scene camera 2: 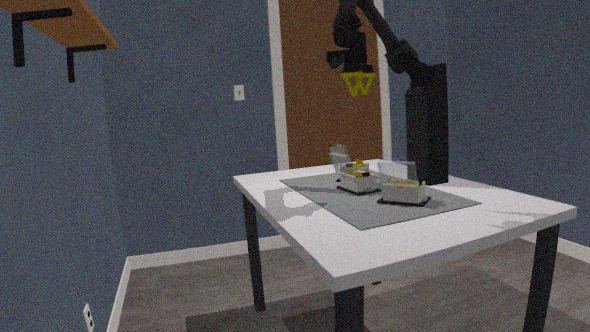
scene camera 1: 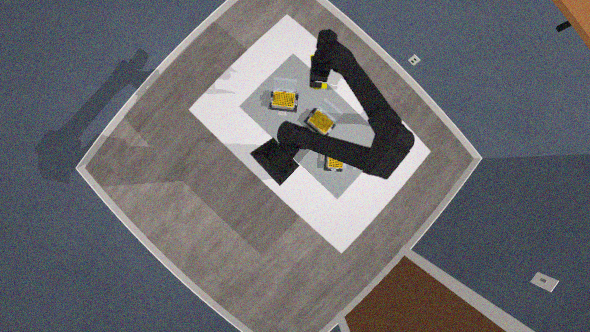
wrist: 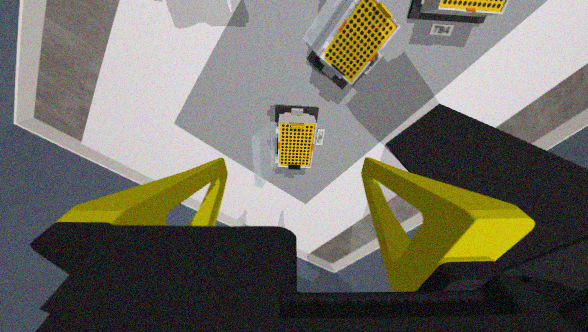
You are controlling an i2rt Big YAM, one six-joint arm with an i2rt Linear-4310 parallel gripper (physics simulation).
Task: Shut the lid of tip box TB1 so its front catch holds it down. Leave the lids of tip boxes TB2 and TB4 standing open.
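Frame: origin at the arm's base, x left, y ahead, z down, level; centimetres.
Seen in the pictures: gripper, fingertip midpoint: (scene camera 2: 359, 95) (scene camera 1: 316, 78) (wrist: 294, 165); arm's base, origin of the base link: (scene camera 2: 424, 77) (scene camera 1: 276, 160).
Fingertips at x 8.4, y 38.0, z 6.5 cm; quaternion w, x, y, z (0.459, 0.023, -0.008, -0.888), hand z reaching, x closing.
Offsets run from my fingertips to a thing's top centre. "pt": to the spot under its first point. Level surfaces: height alone.
Tip box TB1 @[dx +10.8, dy -9.2, dz +27.9 cm] (scene camera 1: 284, 100) (scene camera 2: 404, 192) (wrist: 296, 145) holds yellow tips; its clear lid @[dx +14.3, dy -3.5, dz +20.0 cm] (scene camera 1: 285, 84) (wrist: 260, 157) stands open on the side away from its label. TB2 @[dx -12.9, dy -6.3, dz +27.9 cm] (scene camera 1: 320, 122) (scene camera 2: 359, 184) (wrist: 359, 42), the middle box, stands angled with its lid @[pt dx -11.2, dy +0.1, dz +27.7 cm] (wrist: 327, 25) open. TB4 @[dx -31.1, dy -16.6, dz +27.9 cm] (scene camera 1: 334, 163) (wrist: 470, 6) is partly under the arm in scene camera 1 and cut off at the wrist view's top; its lid cannot be made out clearly. My gripper (scene camera 1: 318, 72) (scene camera 2: 360, 93) (wrist: 294, 165) is open and empty, high above the table; TB1 shows between its fingertips in the wrist view.
The boxes stand on a grey mat @[dz +35.3 cm] (scene camera 1: 257, 95) (scene camera 2: 360, 220) (wrist: 210, 115) on the white table @[dz +35.6 cm] (scene camera 1: 342, 235) (scene camera 2: 320, 240). The black arm base (scene camera 1: 275, 162) (scene camera 2: 427, 135) stands at the table's edge. A wooden shelf (scene camera 1: 577, 15) (scene camera 2: 65, 35) is on the wall, away from the table.
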